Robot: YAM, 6 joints.
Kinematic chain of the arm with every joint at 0, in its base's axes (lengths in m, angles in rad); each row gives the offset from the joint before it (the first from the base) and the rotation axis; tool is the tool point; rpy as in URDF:
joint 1: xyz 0 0 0.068 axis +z
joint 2: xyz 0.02 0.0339 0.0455 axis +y
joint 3: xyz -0.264 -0.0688 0 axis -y
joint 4: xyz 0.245 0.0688 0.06 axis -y
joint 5: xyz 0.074 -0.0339 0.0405 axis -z
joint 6: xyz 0.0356 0 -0.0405 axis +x
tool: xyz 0 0 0 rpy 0 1.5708 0
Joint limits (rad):
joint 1: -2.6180..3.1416
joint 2: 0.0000..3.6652
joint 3: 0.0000..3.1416
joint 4: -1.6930..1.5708
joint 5: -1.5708..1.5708
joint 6: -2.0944..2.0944
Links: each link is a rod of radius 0.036 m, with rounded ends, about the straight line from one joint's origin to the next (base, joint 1, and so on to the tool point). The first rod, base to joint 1, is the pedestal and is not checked.
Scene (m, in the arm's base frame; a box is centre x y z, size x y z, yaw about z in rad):
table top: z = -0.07
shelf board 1: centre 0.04 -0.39 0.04 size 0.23 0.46 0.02 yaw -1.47
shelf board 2: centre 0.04 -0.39 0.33 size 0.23 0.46 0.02 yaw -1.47
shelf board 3: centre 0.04 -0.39 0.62 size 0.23 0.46 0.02 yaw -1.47
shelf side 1: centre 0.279 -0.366 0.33 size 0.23 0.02 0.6 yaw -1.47
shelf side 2: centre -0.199 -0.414 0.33 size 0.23 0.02 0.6 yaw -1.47
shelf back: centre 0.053 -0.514 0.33 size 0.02 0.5 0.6 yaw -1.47
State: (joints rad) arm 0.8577 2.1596 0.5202 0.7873 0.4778 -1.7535
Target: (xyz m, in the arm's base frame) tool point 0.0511 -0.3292 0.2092
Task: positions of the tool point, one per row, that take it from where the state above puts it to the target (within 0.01 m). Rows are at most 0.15 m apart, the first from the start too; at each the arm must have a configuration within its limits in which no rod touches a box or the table.
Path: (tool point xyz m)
1: 0.2524 0.1357 0.0644
2: 0.2748 0.0512 0.1222
3: 0.2575 -0.0333 0.1748
4: 0.2061 -0.0993 0.2195
5: 0.1972 -0.1619 0.2202
6: 0.1687 -0.2254 0.2187
7: 0.1195 -0.2834 0.2151
8: 0.0511 -0.3292 0.2092

